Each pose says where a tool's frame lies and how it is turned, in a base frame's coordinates. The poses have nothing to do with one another.
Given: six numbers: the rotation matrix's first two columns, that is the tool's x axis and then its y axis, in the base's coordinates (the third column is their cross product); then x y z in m.
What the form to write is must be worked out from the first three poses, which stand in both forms.
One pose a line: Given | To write
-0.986 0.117 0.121 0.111 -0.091 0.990 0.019 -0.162 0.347 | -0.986 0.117 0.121 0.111 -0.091 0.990 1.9 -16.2 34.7
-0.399 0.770 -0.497 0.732 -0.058 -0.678 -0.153 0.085 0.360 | -0.399 0.770 -0.497 0.732 -0.058 -0.678 -15.3 8.5 36.0
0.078 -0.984 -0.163 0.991 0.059 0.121 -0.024 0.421 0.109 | 0.078 -0.984 -0.163 0.991 0.059 0.121 -2.4 42.1 10.9
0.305 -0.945 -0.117 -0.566 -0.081 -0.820 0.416 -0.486 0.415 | 0.305 -0.945 -0.117 -0.566 -0.081 -0.820 41.6 -48.6 41.5
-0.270 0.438 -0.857 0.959 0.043 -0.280 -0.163 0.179 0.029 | -0.270 0.438 -0.857 0.959 0.043 -0.280 -16.3 17.9 2.9
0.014 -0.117 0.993 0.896 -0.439 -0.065 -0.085 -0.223 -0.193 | 0.014 -0.117 0.993 0.896 -0.439 -0.065 -8.5 -22.3 -19.3
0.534 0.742 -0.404 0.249 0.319 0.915 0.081 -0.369 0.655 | 0.534 0.742 -0.404 0.249 0.319 0.915 8.1 -36.9 65.5
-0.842 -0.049 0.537 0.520 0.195 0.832 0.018 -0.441 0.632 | -0.842 -0.049 0.537 0.520 0.195 0.832 1.8 -44.1 63.2
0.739 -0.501 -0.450 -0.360 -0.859 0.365 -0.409 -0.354 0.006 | 0.739 -0.501 -0.450 -0.360 -0.859 0.365 -40.9 -35.4 0.6
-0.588 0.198 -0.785 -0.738 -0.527 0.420 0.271 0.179 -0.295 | -0.588 0.198 -0.785 -0.738 -0.527 0.420 27.1 17.9 -29.5
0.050 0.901 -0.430 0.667 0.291 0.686 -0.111 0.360 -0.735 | 0.050 0.901 -0.430 0.667 0.291 0.686 -11.1 36.0 -73.5
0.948 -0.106 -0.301 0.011 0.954 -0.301 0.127 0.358 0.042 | 0.948 -0.106 -0.301 0.011 0.954 -0.301 12.7 35.8 4.2
